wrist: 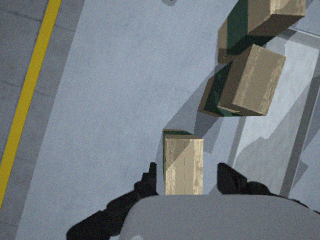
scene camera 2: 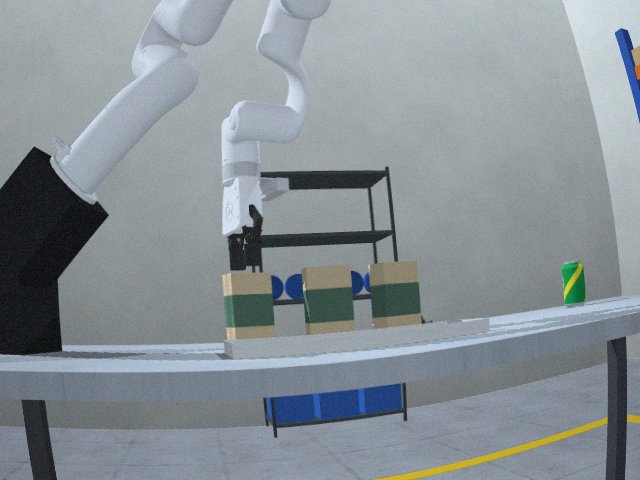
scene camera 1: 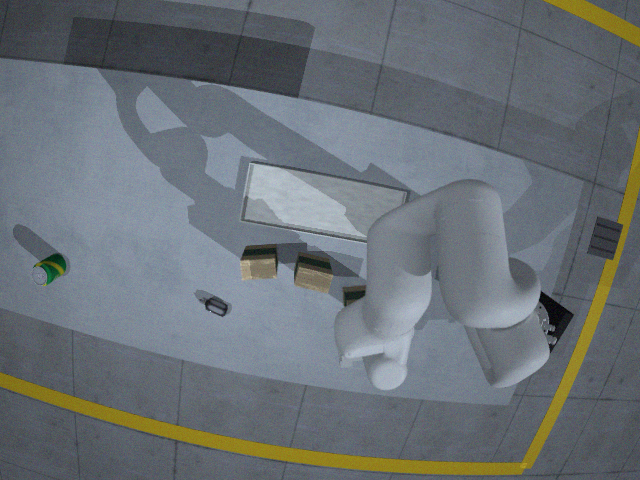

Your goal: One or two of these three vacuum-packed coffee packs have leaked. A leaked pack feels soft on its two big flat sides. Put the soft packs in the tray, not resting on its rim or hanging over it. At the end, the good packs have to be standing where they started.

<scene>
I see my gripper (scene camera 2: 245,268), a grey tray (scene camera 1: 276,197) and a green can (scene camera 2: 572,272).
My gripper also shows in the wrist view (wrist: 186,174). The wrist view does not show the green can: it is out of frame.
</scene>
